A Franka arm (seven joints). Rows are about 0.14 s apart.
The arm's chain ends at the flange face. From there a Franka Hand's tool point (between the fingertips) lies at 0.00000 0.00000 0.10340 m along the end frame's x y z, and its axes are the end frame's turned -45 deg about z.
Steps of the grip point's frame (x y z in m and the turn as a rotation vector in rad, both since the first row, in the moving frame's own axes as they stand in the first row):
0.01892 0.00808 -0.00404 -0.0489 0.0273 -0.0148
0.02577 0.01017 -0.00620 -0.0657 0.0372 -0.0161
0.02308 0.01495 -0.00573 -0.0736 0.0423 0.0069
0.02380 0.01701 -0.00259 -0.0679 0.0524 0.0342
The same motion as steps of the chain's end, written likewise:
0.01351 -0.00920 -0.00388 -0.0153 0.0539 -0.0148
0.01788 -0.01305 -0.00591 -0.0202 0.0728 -0.0161
0.01844 -0.00806 -0.00536 -0.0221 0.0820 0.0069
0.02009 -0.00608 -0.00221 -0.0110 0.0851 0.0342

